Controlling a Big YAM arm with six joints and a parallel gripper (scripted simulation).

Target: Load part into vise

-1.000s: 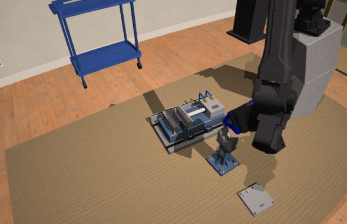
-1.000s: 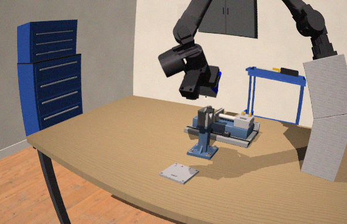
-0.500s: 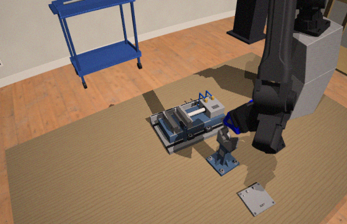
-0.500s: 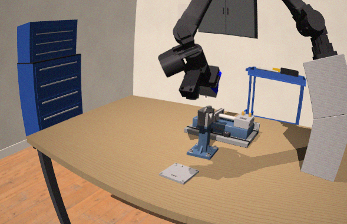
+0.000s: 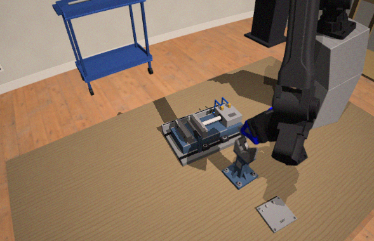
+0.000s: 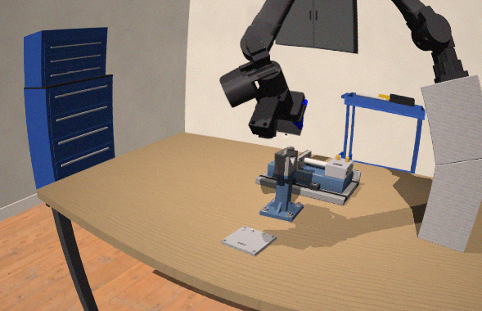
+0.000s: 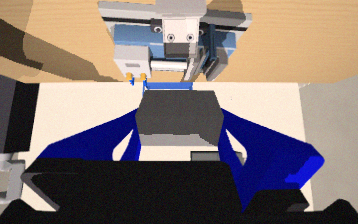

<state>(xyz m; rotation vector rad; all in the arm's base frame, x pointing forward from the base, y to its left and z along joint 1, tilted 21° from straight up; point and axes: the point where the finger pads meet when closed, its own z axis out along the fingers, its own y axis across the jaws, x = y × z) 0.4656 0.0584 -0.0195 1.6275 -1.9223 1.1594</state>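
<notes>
My hand is 1 cm to the left of the part. Round my hand: moving jaw: 2 cm ahead, 22 cm to the right, 16 cm below; then work stop rod: 6 cm ahead, 18 cm to the right, 14 cm below; then cylinder rod: 3 cm behind, 21 cm to the right, 16 cm below.
</notes>
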